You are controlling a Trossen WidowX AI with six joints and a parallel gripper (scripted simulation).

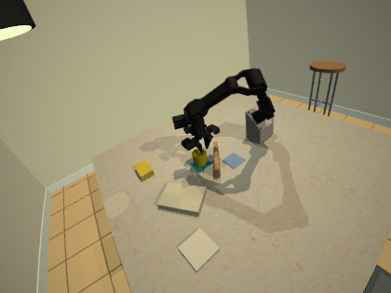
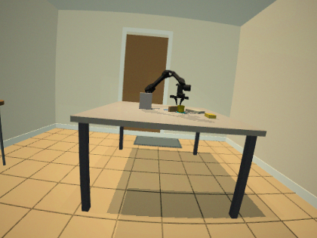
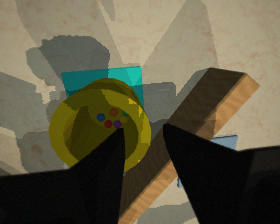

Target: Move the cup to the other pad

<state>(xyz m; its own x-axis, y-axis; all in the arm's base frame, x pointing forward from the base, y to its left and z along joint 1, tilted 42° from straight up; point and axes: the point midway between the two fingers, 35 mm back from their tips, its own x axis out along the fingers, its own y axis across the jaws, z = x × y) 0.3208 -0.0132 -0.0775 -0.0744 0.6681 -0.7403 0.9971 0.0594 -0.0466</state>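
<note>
The yellow cup lies 30 mm ahead of my gripper tip and 30 mm below it. Round my gripper tip: wooden bar (30 mm behind, 50 mm to the left, 50 mm below); then teal pad (30 mm ahead, 80 mm below); then red marble (30 mm ahead, 20 mm to the left, 50 mm below).
</note>
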